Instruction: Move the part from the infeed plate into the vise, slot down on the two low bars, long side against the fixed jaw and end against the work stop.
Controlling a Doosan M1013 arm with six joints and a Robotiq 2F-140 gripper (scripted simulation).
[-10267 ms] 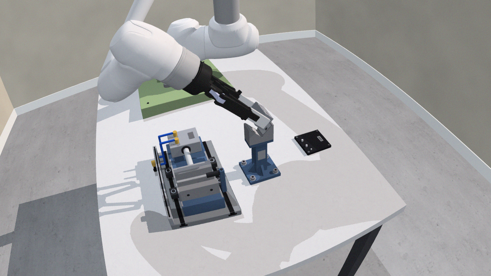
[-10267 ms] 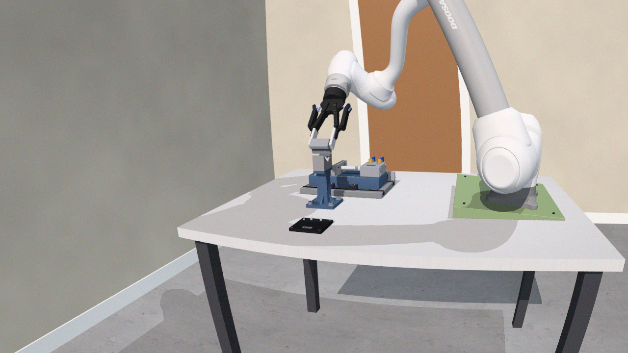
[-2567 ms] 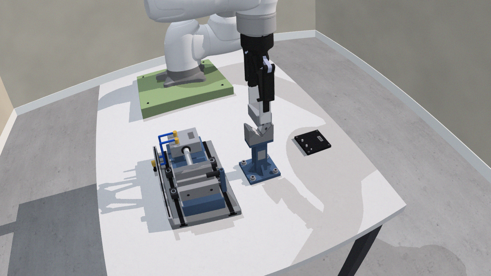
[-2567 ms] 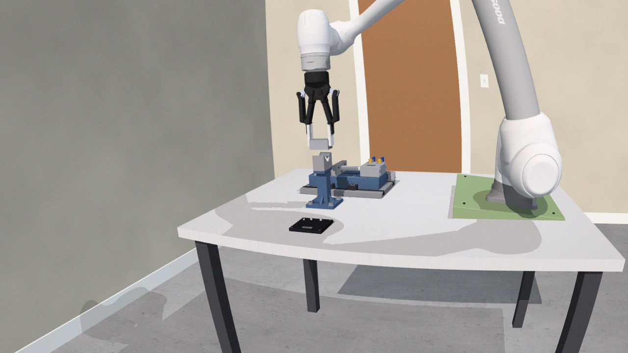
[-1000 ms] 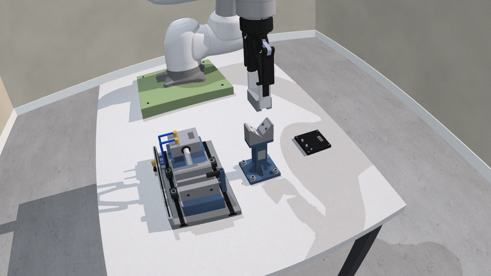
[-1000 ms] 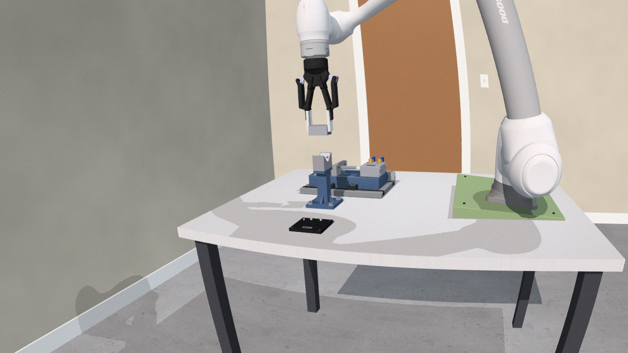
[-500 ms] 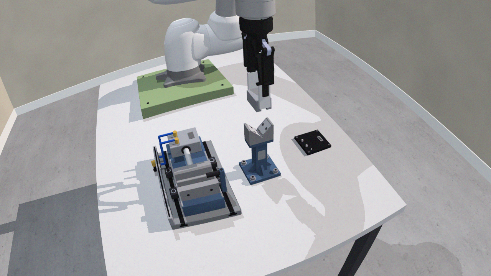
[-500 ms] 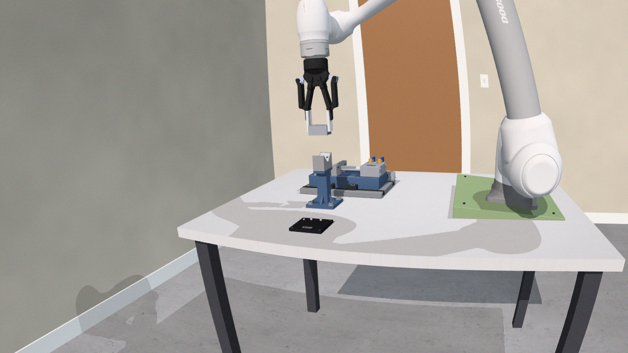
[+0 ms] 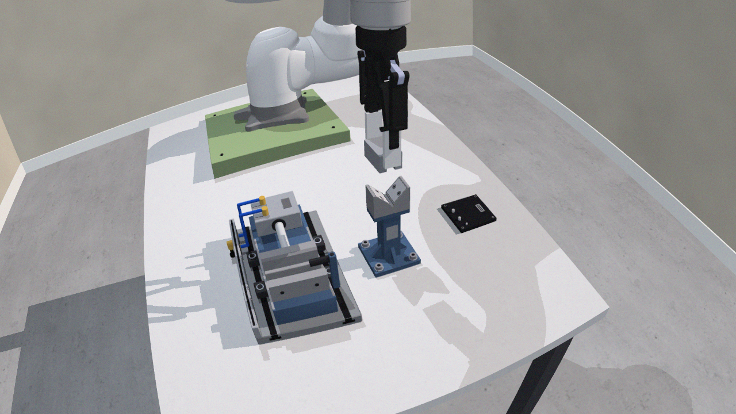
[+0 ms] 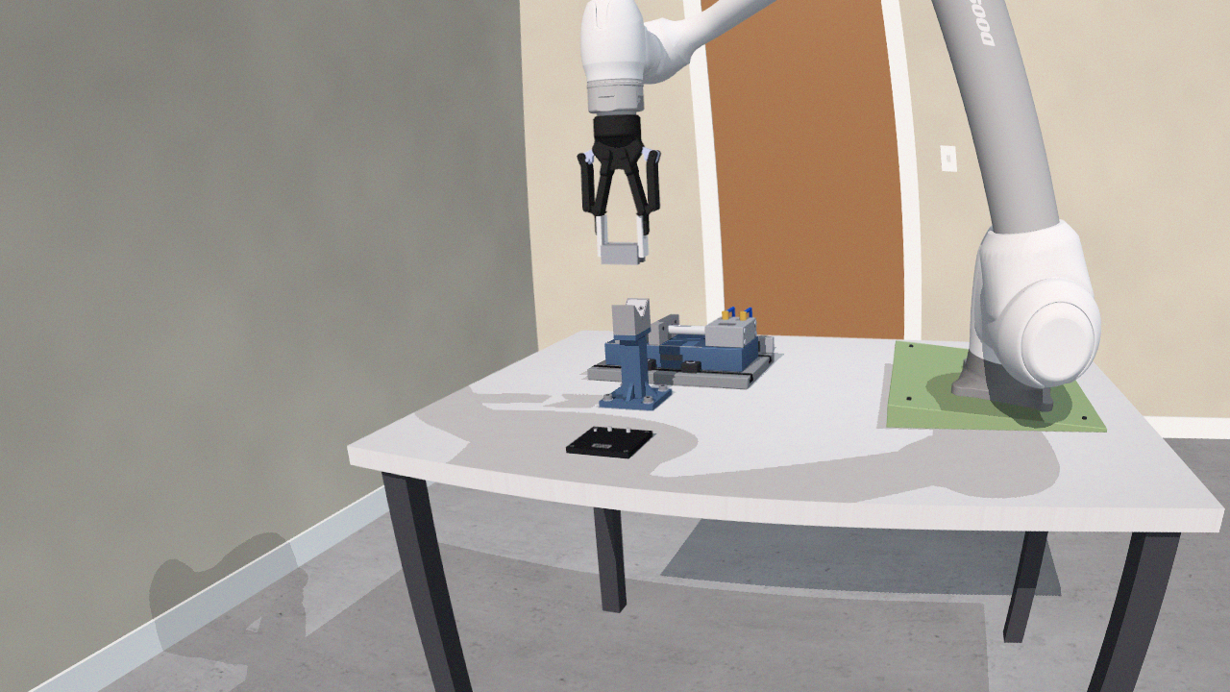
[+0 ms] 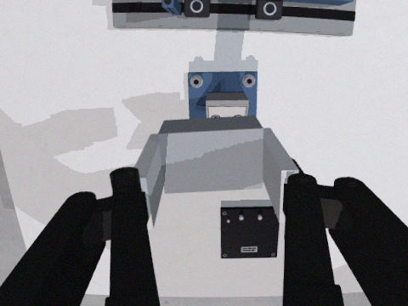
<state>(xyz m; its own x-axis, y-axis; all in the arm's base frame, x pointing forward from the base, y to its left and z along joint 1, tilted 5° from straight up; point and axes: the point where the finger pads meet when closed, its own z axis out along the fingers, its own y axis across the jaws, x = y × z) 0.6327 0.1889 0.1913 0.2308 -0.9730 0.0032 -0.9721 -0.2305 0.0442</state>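
The work stop lies 17 cm below my hand, 12 cm to the right of it and 7 cm ahead of it. The rest, counted from my hand: part: 3 cm below; blue work stop post: 20 cm below, 10 cm to the right, 6 cm ahead; blue v-block stand: 20 cm below, 1 cm to the left, 1 cm behind.
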